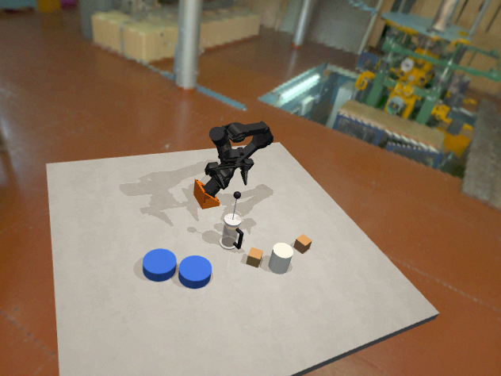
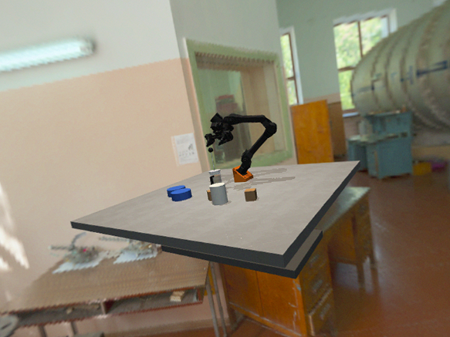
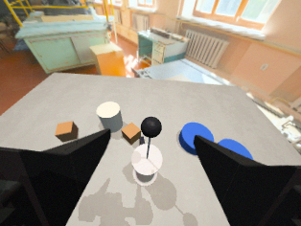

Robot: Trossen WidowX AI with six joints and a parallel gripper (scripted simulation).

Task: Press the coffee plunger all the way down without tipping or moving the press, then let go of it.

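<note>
The coffee press lies 150 mm below my gripper tip and 40 mm ahead of it.
</note>
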